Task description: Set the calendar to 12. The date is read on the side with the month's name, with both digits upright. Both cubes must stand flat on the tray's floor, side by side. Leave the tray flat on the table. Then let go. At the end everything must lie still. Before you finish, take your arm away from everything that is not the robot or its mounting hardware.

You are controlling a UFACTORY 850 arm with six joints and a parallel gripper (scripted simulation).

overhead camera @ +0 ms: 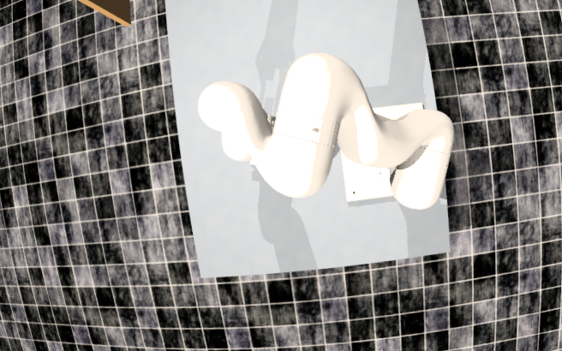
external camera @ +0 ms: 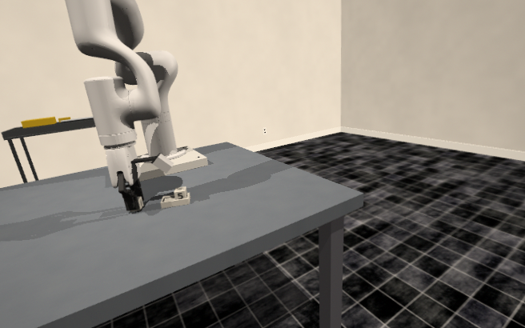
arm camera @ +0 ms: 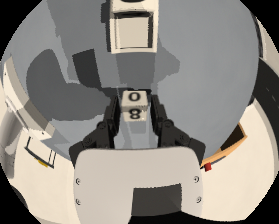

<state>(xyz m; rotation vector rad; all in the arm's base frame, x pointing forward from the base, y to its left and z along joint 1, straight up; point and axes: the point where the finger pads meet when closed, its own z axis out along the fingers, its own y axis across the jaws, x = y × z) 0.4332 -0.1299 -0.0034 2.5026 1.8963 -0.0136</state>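
Right now the calendar tray is 10 cm to the left of my hand, 3 cm ahead of it and 2 cm below it.
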